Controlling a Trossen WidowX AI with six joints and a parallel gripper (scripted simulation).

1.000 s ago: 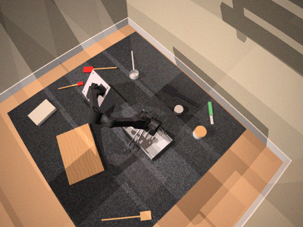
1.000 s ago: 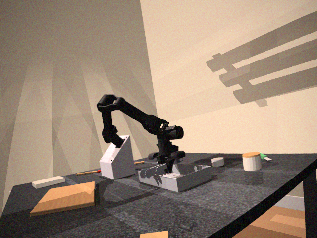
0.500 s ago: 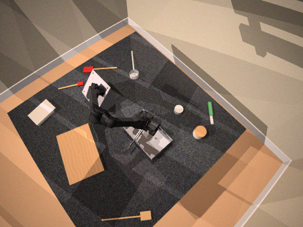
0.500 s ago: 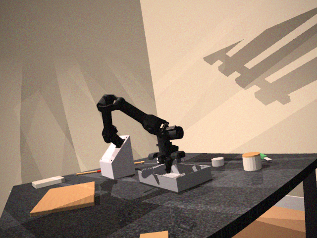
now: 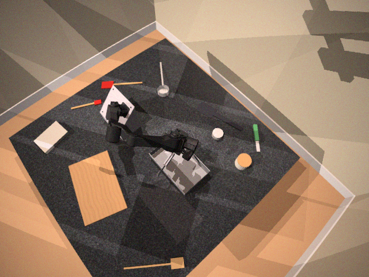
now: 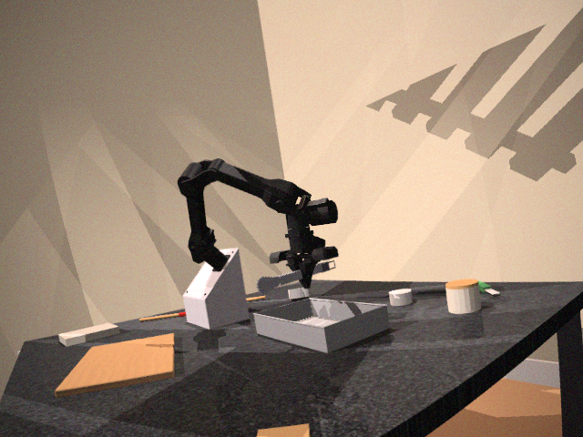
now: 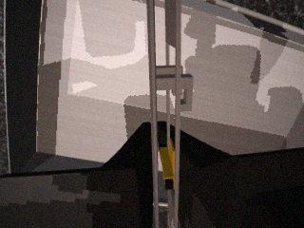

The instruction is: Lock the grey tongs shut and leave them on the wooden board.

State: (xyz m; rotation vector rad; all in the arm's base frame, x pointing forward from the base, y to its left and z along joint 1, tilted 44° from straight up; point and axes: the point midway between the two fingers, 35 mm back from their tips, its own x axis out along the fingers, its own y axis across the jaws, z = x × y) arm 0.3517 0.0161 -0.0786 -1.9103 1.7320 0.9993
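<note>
My gripper tip is 440 mm to the left of the wooden board, 170 mm past it and 100 mm above it. Also, from my gripper tip: white puck: 280 mm to the left, 90 mm below, 60 mm ahead; then grey roasting tin: 80 mm below, 40 mm ahead, 20 mm to the right; then yellow lock piece: 40 mm above, 10 mm to the left.
</note>
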